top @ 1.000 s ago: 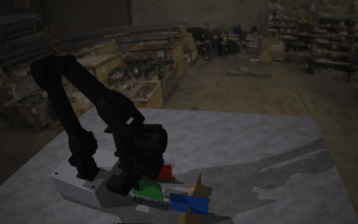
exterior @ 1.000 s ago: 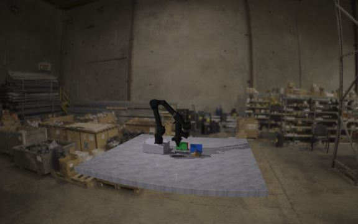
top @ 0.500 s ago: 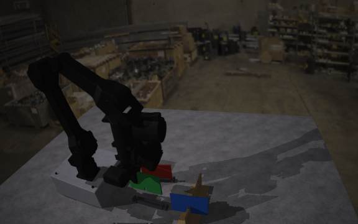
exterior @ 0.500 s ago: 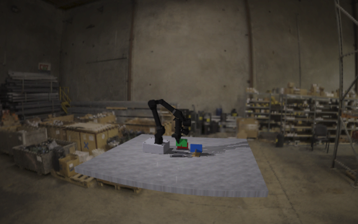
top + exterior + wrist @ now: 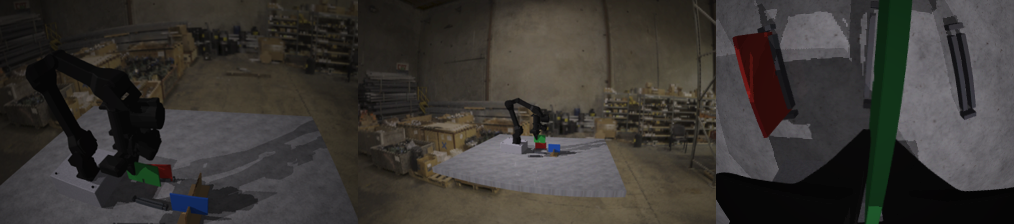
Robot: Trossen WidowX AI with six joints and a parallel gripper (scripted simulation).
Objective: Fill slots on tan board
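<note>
My gripper tip is 160 mm short of the tan board, 100 mm above it and 10 mm to the right of it. From my gripper tip the other things lie so: blue board 160 mm ahead, 70 mm below, 40 mm to the right; then green board 30 mm ahead; then red board 110 mm to the left, 100 mm below, 20 mm ahead.
</note>
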